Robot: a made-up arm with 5 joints. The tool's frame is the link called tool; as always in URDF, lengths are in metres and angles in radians.
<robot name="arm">
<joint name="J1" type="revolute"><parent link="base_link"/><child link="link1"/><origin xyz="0.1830 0.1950 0.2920" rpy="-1.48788 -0.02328 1.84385"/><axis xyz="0 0 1"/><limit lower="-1.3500" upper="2.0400" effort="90" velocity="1.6"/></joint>
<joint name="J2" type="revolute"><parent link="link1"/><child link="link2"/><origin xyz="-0.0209 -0.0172 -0.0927" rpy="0.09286 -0.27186 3.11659"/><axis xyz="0 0 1"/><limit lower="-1.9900" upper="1.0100" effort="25" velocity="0.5"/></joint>
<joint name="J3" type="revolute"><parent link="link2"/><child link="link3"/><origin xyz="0.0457 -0.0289 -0.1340" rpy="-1.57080 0.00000 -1.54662"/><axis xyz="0 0 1"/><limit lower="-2.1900" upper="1.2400" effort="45" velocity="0.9"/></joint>
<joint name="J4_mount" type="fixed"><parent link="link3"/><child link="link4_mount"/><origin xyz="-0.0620 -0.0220 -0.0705" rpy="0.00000 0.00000 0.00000"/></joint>
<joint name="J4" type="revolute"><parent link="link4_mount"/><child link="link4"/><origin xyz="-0.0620 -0.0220 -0.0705" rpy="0.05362 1.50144 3.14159"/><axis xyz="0 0 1"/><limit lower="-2.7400" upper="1.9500" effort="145" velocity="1.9"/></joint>
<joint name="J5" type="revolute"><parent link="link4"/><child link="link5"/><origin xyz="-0.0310 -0.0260 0.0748" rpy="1.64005 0.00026 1.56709"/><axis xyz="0 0 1"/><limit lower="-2.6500" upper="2.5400" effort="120" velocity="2"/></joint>
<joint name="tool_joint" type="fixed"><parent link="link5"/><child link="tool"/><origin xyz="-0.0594 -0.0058 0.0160" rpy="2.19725 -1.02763 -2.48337"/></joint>
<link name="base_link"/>
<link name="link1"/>
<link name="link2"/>
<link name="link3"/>
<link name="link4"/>
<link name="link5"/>
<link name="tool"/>
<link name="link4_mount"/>
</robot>
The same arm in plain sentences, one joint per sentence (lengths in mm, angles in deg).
The arm has five revolute joints in a row. What follows holds with every joint at zero, and every direction is one of the base frame's. Joint 1 lies 183 mm along +x and 195 mm along +y and 292 mm along +z from the base frame's origin and turns about the direction (-0.959123, -0.270606, 0.082802), from -77.35 to 116.88 deg. Joint 2 lies 96 mm along +x and 5 mm along +y and 9 mm along +z from joint 1 and turns about -x, from -114.02 to 57.87 deg. Joint 3 lies 134 mm along +x and 45 mm along -y and 30 mm along -z from joint 2 and turns about -y, from -125.48 to 71.05 deg. Joint 4 lies 44 mm along -x and 141 mm along +y and 124 mm along +z from joint 3 and turns about the direction (0.053598, -0.069197, 0.996162), from -156.99 to 111.73 deg. Joint 5 lies 30 mm along +x and 36 mm along -y and 71 mm along +z from joint 4 and turns about +y, from -151.83 to 145.53 deg. The tool frame, which is the frame that the pose is given for, lies 59 mm along +x and 16 mm along +y and 9 mm along -z from joint 5; its axes are the base frame's turned by roll 72.33, pitch 19.73 and yaw 65.43 deg (as in URDF: about the fixed x, then y, then z).
